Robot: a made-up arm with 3 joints. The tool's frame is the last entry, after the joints. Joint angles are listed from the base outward.
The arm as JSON. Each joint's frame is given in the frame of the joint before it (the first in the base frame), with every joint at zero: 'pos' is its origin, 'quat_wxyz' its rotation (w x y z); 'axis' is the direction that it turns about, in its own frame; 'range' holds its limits. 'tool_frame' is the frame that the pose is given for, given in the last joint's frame.
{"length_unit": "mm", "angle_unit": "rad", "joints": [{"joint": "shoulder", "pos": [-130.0, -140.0, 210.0], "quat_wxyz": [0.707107, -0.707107, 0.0, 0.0], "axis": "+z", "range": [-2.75, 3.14]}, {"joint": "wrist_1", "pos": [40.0, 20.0, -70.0], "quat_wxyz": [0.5, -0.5, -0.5, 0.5], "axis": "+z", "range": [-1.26, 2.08]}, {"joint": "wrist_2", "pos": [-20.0, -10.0, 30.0], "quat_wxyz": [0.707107, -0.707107, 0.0, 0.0], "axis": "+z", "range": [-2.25, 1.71]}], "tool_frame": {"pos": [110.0, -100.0, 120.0], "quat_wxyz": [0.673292, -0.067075, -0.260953, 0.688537]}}
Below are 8 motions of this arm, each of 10 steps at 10 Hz.
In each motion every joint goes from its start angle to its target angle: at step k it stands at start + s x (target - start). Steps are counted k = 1, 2, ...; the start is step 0. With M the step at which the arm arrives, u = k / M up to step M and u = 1 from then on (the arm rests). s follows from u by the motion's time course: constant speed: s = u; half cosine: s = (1 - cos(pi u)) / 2; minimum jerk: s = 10 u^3 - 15 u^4 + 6 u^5.
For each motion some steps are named. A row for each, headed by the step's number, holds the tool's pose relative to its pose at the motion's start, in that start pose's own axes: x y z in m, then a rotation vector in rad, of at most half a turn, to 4 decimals.
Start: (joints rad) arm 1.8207 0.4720 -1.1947
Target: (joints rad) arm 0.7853 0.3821 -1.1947
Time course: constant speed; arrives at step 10
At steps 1, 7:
1: 0.0061 -0.0089 -0.0132 0.0681 -0.0474 0.0625
7: 0.0659 -0.0328 -0.0898 0.4629 -0.3330 0.4516

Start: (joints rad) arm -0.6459 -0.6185 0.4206
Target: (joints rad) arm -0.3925 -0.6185 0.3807
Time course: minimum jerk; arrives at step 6
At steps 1, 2, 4, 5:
1: -0.0014 0.0010 0.0007 -0.0047 -0.0004 -0.0090
2: -0.0084 0.0060 0.0042 -0.0278 -0.0024 -0.0534
4: -0.0300 0.0252 0.0144 -0.1034 -0.0097 -0.2014
5: -0.0360 0.0317 0.0171 -0.1258 -0.0120 -0.2461

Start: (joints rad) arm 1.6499 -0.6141 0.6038
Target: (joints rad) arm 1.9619 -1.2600 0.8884
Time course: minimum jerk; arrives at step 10
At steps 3, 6, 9, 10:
3: -0.0127 -0.0008 -0.0133 0.0586 -0.0779 -0.0513
6: -0.0459 0.0067 -0.0590 0.2020 -0.3718 -0.2024
9: -0.0580 0.0162 -0.0869 0.2538 -0.5746 -0.2808
10: -0.0582 0.0165 -0.0876 0.2548 -0.5805 -0.2828

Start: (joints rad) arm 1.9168 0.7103 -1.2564
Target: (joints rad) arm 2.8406 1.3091 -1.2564
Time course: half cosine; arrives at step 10
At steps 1, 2, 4, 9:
1: -0.0022 0.0028 0.0029 -0.0232 -0.0015 -0.0137
2: -0.0081 0.0115 0.0110 -0.0913 -0.0059 -0.0518
4: -0.0242 0.0466 0.0352 -0.3410 -0.0234 -0.1659
9: -0.0373 0.1468 0.0587 -1.0170 -0.0663 -0.3019

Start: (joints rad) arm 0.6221 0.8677 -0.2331
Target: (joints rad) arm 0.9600 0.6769 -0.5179
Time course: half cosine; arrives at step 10
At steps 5, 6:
5: -0.0048 0.0122 0.0204 -0.0024 0.2490 -0.1694
6: -0.0048 0.0164 0.0274 -0.0073 0.3264 -0.2228

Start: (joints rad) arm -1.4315 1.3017 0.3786
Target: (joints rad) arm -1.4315 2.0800 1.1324
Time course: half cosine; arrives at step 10
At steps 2, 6, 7, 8, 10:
2: 0.0132 -0.0026 0.0049 -0.0443 -0.0086 0.0931
6: 0.1015 0.0095 0.0306 -0.2510 0.0338 0.6584
7: 0.1243 0.0202 0.0335 -0.2867 0.0695 0.8008
8: 0.1419 0.0306 0.0341 -0.3101 0.1050 0.9131
10: 0.1565 0.0409 0.0333 -0.3265 0.1409 1.0091

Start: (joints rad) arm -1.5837 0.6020 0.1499
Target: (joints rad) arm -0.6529 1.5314 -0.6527
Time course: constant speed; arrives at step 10
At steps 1, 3, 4, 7, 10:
1: -0.0020 0.0166 0.0244 -0.1174 0.1247 -0.0794
3: 0.0082 0.0569 0.0662 -0.3613 0.3656 -0.2189
4: 0.0194 0.0794 0.0819 -0.4881 0.4806 -0.2773
7: 0.0675 0.1495 0.1015 -0.8875 0.7947 -0.3968
10: 0.1162 0.2136 0.0802 -1.3084 1.0446 -0.4133

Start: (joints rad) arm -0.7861 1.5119 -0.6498
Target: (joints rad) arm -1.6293 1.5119 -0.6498
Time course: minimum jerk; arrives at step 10
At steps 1, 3, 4, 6, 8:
1: -0.0007 0.0000 -0.0009 0.0038 -0.0051 -0.0034
3: -0.0134 0.0017 -0.0178 0.0728 -0.0976 -0.0639
4: -0.0243 0.0052 -0.0357 0.1417 -0.1900 -0.1244
6: -0.0420 0.0208 -0.0797 0.3046 -0.4085 -0.2676
8: -0.0471 0.0374 -0.1107 0.4205 -0.5638 -0.3693

